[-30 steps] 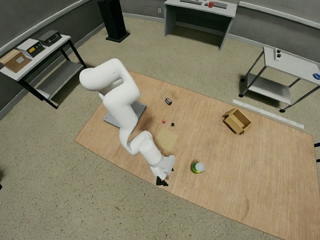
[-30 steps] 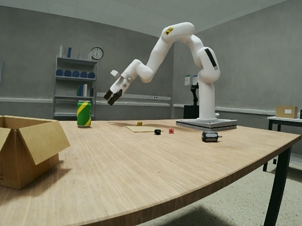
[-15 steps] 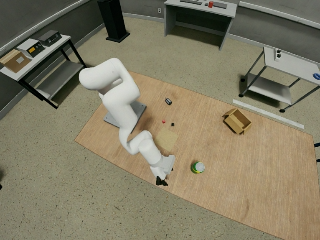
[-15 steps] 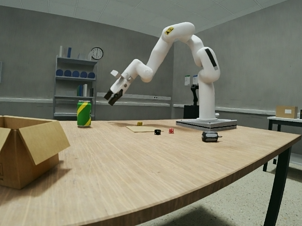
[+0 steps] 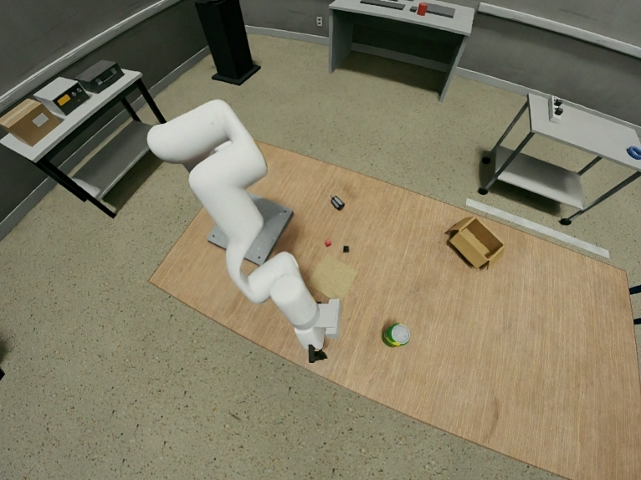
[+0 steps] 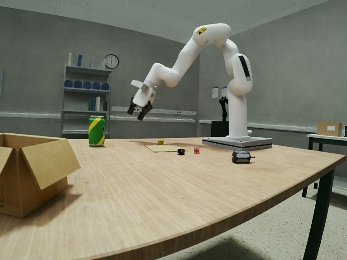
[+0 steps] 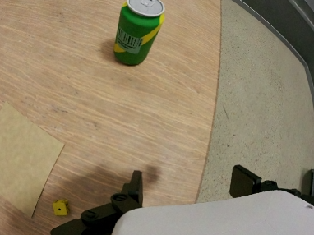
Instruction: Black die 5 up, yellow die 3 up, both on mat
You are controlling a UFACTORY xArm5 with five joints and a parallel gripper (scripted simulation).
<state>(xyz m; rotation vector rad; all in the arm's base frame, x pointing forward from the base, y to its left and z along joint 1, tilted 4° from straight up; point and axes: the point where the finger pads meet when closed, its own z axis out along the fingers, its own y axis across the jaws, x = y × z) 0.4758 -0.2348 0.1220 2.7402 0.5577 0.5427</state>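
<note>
Right now my hand is 12 cm above the yellow die, 11 cm to the right of it and 10 cm past it. Round my hand: yellow can (20 cm ahead, 11 cm to the left, 7 cm below); then black die (34 cm to the left, 12 cm below, 7 cm behind); then tan mat (22 cm to the left, 13 cm below, 7 cm behind).
</note>
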